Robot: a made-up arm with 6 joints.
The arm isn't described. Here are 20 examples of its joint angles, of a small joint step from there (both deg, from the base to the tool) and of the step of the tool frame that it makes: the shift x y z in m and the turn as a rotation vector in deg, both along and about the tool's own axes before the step.
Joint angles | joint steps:
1: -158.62 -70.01 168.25 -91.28 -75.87 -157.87 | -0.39 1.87 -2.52 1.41 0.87 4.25
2: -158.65 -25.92 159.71 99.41 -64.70 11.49 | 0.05 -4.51 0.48 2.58 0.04 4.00
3: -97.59 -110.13 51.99 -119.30 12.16 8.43 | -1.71 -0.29 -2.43 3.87 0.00 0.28
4: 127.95 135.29 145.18 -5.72 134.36 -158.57 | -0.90 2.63 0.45 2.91 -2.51 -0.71
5: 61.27 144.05 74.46 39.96 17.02 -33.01 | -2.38 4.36 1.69 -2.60 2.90 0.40
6: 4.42 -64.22 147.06 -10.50 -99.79 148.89 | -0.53 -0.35 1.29 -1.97 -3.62 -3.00
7: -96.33 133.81 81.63 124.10 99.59 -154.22 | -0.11 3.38 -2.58 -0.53 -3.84 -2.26
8: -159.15 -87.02 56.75 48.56 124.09 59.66 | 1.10 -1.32 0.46 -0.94 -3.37 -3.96
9: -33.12 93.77 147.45 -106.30 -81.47 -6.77 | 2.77 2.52 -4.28 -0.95 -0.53 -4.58
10: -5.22 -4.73 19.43 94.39 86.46 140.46 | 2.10 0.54 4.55 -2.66 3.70 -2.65
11: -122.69 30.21 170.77 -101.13 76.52 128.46 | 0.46 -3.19 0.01 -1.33 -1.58 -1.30
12: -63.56 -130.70 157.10 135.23 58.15 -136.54 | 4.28 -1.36 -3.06 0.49 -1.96 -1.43
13: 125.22 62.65 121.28 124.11 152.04 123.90 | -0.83 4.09 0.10 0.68 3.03 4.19
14: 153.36 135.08 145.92 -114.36 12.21 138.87 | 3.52 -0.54 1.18 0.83 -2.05 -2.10
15: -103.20 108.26 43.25 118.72 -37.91 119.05 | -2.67 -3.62 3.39 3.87 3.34 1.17
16: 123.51 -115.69 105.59 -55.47 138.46 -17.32 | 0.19 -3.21 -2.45 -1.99 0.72 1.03
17: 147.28 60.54 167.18 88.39 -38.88 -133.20 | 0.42 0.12 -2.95 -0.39 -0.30 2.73
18: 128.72 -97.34 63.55 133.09 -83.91 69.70 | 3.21 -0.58 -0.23 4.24 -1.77 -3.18
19: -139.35 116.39 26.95 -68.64 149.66 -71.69 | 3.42 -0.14 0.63 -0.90 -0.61 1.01
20: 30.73 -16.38 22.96 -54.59 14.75 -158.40 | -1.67 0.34 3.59 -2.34 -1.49 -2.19
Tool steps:
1: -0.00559 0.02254 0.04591 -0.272 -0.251 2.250
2: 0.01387 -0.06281 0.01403 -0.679 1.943 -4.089
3: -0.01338 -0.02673 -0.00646 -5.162 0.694 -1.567
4: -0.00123 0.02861 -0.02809 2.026 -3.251 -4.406
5: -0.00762 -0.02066 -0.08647 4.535 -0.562 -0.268
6: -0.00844 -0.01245 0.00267 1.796 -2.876 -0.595
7: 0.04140 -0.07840 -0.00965 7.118 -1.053 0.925
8: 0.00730 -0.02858 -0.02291 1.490 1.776 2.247
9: 0.02775 -0.08062 -0.04934 11.970 0.581 1.975
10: -0.00130 0.01718 -0.02705 -1.352 6.481 -0.708
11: 0.00068 0.01428 0.05287 4.805 -0.542 1.957
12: 0.00817 -0.02633 -0.00865 -0.802 2.819 -2.862
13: 0.02892 -0.01745 0.06936 -1.376 4.961 -2.464
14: -0.01218 0.04234 0.03790 2.018 -4.500 3.819
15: 0.00324 0.10279 -0.00258 0.787 3.890 3.746
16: 0.00620 0.02554 -0.02983 -2.067 -1.680 -1.211
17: 0.00554 -0.01223 -0.01967 -4.042 1.810 -2.300
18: 0.04304 0.01348 0.03177 0.987 4.344 2.734
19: -0.01352 0.02597 -0.00920 1.534 0.739 -0.158
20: 0.01214 -0.01351 -0.01695 3.875 1.861 -1.031
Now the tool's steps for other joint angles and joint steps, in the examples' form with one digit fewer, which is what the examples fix.
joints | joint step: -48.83 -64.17 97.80 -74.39 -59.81 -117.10 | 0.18 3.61 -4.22 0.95 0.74 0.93
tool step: 0.0030 0.0109 0.1017 5.14 -4.69 0.93
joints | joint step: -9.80 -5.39 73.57 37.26 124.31 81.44 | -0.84 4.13 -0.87 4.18 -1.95 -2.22
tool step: -0.0558 -0.0044 0.0506 7.49 -1.48 6.28
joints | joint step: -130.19 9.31 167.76 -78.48 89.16 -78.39 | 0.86 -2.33 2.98 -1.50 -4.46 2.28
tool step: 0.0092 -0.0288 -0.0560 2.87 -0.88 -2.93
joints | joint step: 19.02 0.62 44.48 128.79 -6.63 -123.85 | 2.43 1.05 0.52 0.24 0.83 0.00
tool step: 0.0056 0.0102 -0.0087 1.50 0.97 2.40
